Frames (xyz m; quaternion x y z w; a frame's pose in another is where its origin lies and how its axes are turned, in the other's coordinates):
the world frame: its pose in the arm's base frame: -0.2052 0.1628 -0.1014 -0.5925 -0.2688 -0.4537 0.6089
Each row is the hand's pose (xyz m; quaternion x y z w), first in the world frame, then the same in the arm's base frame.
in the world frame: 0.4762 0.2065 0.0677 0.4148 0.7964 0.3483 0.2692
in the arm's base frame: 0.2002 0.0932 0.2223 0.3608 0.4307 -0.2704 0.7818
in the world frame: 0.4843 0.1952 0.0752 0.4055 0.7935 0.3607 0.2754
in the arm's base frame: 0.1956 0.0998 0.2358 0.3468 0.4389 -0.2665 0.7849
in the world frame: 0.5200 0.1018 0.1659 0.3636 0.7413 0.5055 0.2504
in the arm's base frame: 0.1491 0.1897 0.3252 0.2735 0.5186 -0.1473 0.7966
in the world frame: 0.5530 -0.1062 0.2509 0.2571 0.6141 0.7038 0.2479
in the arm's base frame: 0.0005 0.2877 0.4662 0.0991 0.6077 0.0213 0.7877
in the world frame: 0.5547 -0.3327 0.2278 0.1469 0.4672 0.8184 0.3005
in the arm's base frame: -0.2010 0.2908 0.5723 -0.0966 0.6220 0.1247 0.7670
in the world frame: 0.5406 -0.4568 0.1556 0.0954 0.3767 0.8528 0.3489
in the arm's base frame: -0.3305 0.2386 0.6083 -0.2070 0.5976 0.1634 0.7572
